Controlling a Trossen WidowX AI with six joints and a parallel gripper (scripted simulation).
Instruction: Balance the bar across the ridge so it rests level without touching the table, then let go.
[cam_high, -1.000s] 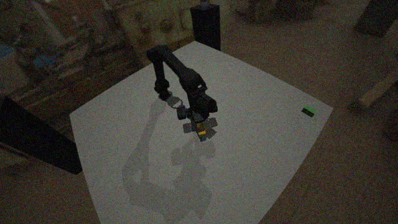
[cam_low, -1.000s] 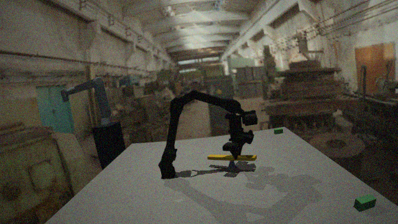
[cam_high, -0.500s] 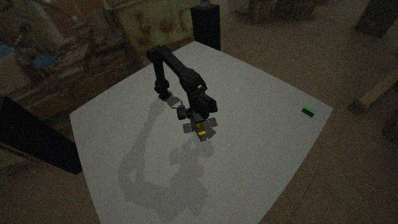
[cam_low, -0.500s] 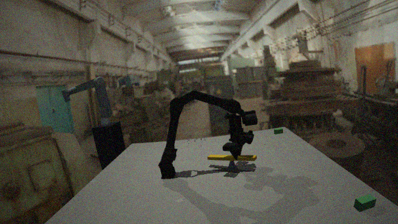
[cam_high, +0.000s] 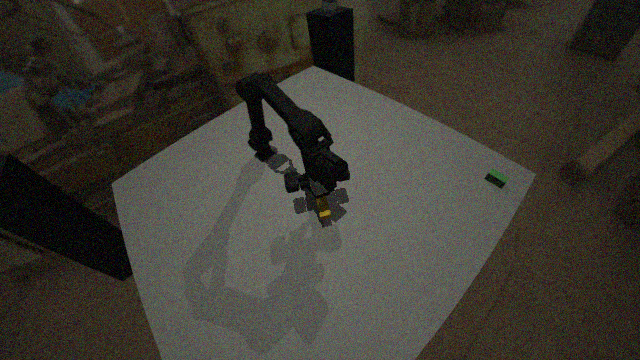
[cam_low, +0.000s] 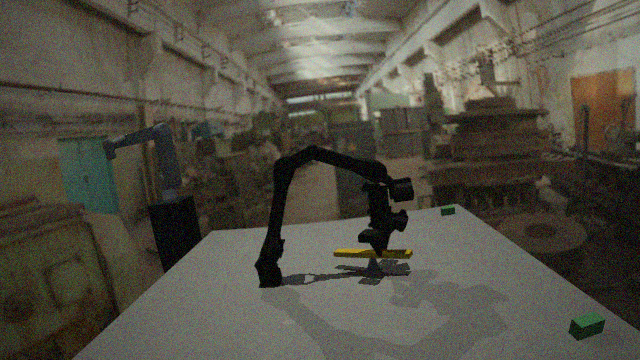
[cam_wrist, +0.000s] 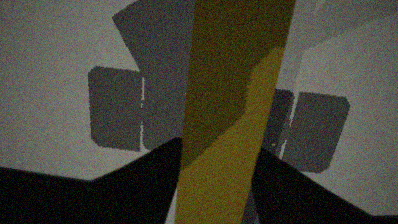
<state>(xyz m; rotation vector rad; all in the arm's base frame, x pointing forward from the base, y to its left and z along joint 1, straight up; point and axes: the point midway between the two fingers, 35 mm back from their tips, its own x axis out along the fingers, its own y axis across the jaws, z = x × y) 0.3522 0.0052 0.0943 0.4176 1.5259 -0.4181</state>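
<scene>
Right now my gripper tip is 3 cm past the yellow bar and 2 cm to the right of it.
</scene>
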